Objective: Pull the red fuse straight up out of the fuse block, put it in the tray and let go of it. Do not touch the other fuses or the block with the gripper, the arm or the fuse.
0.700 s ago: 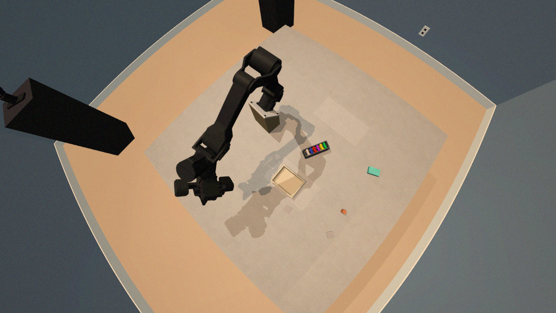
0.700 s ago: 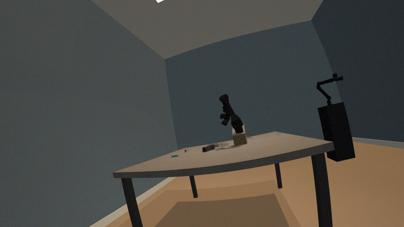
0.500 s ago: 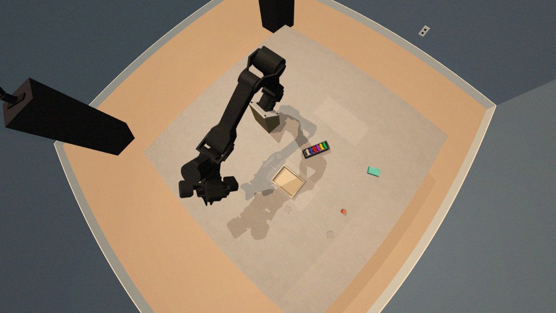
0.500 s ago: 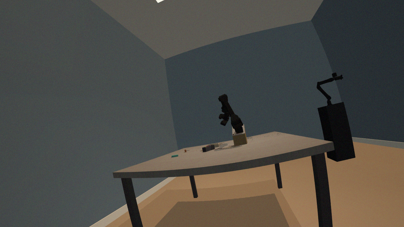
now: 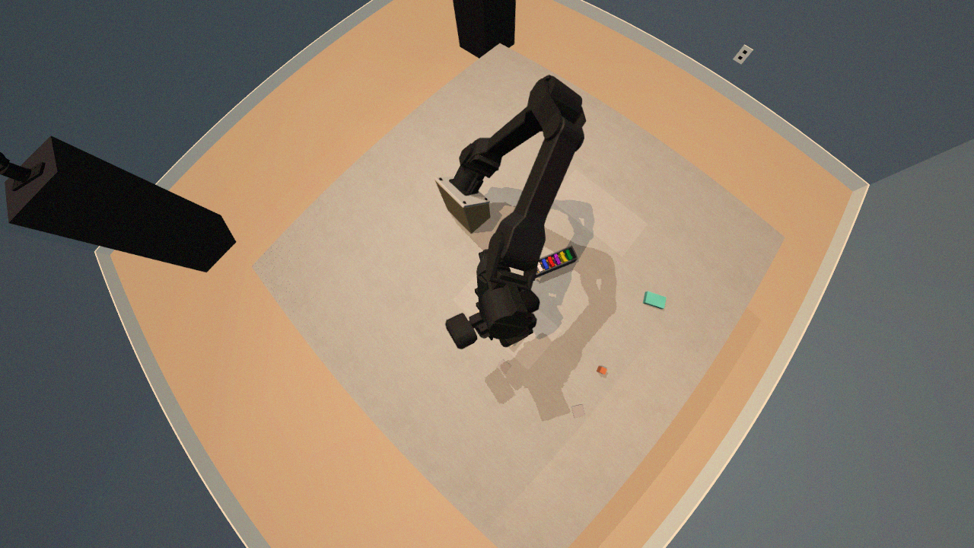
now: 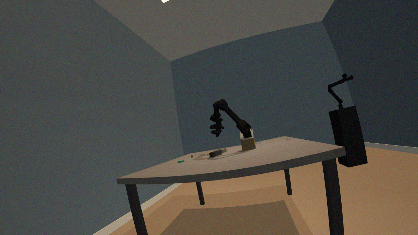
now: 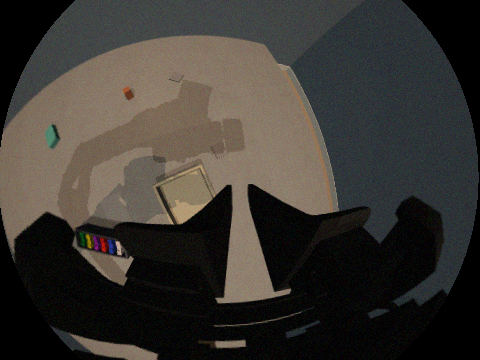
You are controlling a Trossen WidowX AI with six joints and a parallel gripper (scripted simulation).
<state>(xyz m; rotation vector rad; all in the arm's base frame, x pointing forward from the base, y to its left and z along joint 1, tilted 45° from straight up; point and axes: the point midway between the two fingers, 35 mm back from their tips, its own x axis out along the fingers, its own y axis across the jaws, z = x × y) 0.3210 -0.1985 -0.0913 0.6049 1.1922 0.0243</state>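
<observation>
Right now the red fuse is 260 mm to the left of my gripper tip, 140 mm below it and 40 mm behind it. From my gripper tip the other things lie so: teal block: 400 mm to the left, 260 mm ahead, 160 mm below; tan tray: 160 mm below, 50 mm to the left, 20 mm behind; small orange cube: 270 mm ahead, 150 mm below, 140 mm to the left.
</observation>
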